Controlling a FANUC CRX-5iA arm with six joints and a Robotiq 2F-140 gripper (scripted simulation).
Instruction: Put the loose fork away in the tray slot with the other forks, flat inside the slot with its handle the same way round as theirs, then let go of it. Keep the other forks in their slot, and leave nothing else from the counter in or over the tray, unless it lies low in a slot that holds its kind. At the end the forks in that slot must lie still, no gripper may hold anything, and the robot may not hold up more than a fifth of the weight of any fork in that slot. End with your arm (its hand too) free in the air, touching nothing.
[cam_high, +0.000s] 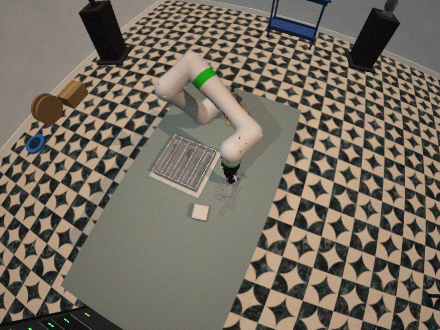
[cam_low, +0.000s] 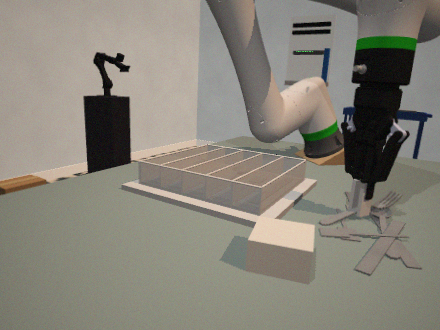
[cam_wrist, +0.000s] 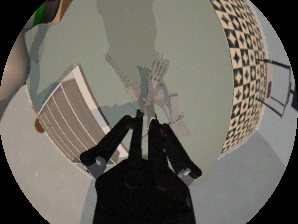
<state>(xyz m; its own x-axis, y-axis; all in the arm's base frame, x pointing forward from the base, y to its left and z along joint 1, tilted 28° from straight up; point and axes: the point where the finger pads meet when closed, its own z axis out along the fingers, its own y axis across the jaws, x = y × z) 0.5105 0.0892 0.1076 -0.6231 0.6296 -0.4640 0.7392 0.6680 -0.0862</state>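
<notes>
My hand is 80 mm past the slotted tray, 280 mm to the left of it and 10 mm below it. The rest, counted from my hand: cream block 210 mm ahead, 130 mm to the right, 20 mm below.
</notes>
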